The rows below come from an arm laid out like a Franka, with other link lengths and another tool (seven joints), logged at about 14 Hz.
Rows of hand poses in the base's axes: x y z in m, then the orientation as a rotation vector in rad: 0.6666 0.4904 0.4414 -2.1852 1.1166 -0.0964; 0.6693 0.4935 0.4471 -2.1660 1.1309 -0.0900; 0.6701 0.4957 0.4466 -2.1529 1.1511 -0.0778; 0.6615 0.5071 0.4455 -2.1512 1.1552 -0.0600; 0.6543 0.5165 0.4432 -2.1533 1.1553 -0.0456; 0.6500 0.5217 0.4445 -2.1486 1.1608 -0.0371; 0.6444 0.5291 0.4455 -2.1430 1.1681 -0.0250; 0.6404 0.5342 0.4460 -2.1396 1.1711 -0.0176; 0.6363 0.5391 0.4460 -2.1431 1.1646 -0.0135; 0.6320 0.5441 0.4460 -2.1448 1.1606 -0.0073; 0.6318 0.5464 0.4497 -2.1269 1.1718 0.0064; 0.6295 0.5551 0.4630 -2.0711 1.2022 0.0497
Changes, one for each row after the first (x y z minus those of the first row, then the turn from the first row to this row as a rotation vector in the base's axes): 0.0027 0.0031 0.0057 0.0146 0.0037 -0.0136; 0.0035 0.0053 0.0052 0.0242 0.0155 -0.0277; -0.0051 0.0167 0.0041 0.0307 0.0280 -0.0263; -0.0123 0.0261 0.0018 0.0338 0.0379 -0.0220; -0.0166 0.0313 0.0031 0.0391 0.0441 -0.0248; -0.0222 0.0387 0.0041 0.0458 0.0531 -0.0282; -0.0262 0.0438 0.0046 0.0503 0.0581 -0.0293; -0.0303 0.0487 0.0046 0.0506 0.0591 -0.0229; -0.0346 0.0537 0.0046 0.0524 0.0620 -0.0182; -0.0348 0.0560 0.0083 0.0688 0.0699 -0.0275; -0.0371 0.0647 0.0216 0.1209 0.0940 -0.0539
